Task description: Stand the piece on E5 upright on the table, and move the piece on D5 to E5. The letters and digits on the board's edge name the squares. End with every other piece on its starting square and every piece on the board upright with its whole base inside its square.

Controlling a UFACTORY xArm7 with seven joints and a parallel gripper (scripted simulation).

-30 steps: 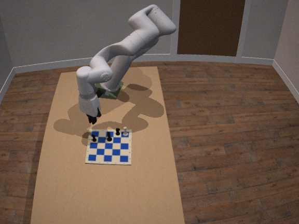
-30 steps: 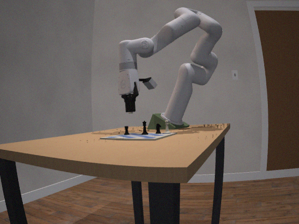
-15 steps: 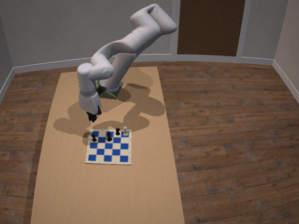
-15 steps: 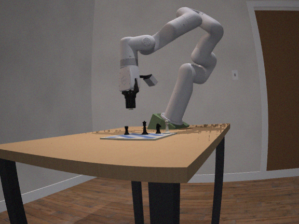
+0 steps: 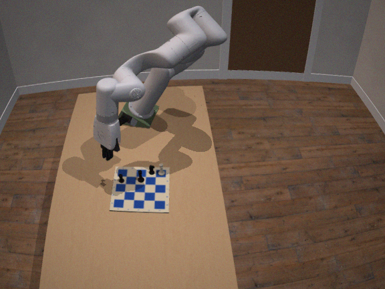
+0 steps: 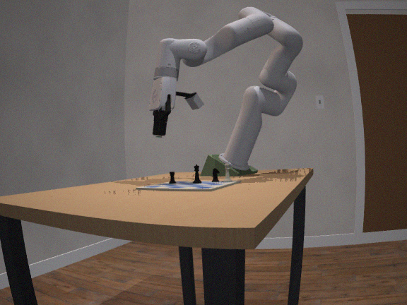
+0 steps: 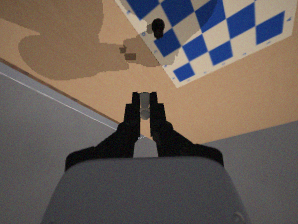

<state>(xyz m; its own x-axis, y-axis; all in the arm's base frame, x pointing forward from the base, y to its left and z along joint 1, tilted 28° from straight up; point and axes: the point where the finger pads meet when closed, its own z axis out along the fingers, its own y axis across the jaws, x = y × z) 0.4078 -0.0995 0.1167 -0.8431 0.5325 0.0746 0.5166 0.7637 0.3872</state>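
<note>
The black pawn is 15 cm below my hand, 3 cm to the left of it and 2 cm behind it. From my hand the other things lie so: chessboard (16 cm below, 11 cm to the left, 1 cm ahead); white pawn (1 cm below); black knight (15 cm below, 14 cm to the left, 7 cm behind).
</note>
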